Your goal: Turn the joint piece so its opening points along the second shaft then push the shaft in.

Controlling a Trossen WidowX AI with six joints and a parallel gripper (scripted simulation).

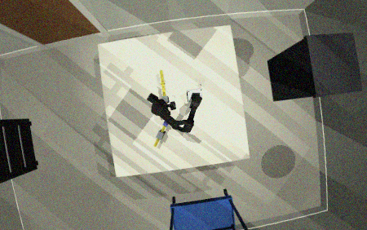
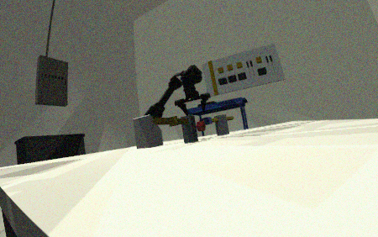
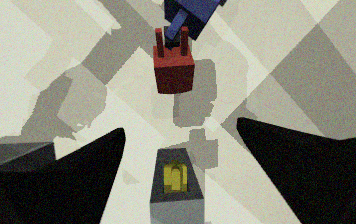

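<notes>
Right now the red joint piece is 10 mm behind my gripper tip, 60 mm to the left of it and 60 mm below it.
</notes>
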